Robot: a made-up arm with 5 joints.
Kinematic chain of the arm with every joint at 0, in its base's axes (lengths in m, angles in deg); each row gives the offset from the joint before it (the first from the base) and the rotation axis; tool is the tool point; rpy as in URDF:
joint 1: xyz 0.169 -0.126 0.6 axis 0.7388 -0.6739 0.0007
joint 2: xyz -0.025 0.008 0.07 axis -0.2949 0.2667 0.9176
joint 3: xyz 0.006 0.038 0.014 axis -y
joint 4: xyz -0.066 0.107 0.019 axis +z
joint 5: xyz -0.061 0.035 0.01 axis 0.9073 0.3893 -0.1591
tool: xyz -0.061 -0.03 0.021 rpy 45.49 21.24 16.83
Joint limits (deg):
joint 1: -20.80..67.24
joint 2: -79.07..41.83
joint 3: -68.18..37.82
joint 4: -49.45..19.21
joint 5: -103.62..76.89
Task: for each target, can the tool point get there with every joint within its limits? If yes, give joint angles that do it. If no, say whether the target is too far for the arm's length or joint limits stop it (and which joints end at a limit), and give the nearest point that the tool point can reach.
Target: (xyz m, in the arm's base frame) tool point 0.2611 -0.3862 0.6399
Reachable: no: joint limits stop it (at a limit: joint 1, joint 2, joint 3, joint 4) | nearest point 0.0214 -0.3478 0.8280 | short by 0.307 m
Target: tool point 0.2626 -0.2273 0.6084
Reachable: no: joint limits stop it (at a limit: joint 1, joint 2, joint 3, joint 4, joint 5) | nearest point 0.1116 -0.0515 0.7856 | short by 0.292 m
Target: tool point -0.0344 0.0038 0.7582
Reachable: yes | joints 34.79 -27.67 -4.42 4.44 2.45
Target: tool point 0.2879 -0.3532 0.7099
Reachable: no: joint limits stop it (at a limit: joint 2, joint 3, joint 4) | nearest point 0.0529 -0.3152 0.8728 | short by 0.288 m
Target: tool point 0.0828 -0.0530 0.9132
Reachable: yes | joints 26.47 -69.19 -33.50 -12.14 -65.10
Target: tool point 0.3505 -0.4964 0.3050
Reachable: no: too far | nearest point -0.0026 -0.0979 0.4593 | short by 0.554 m
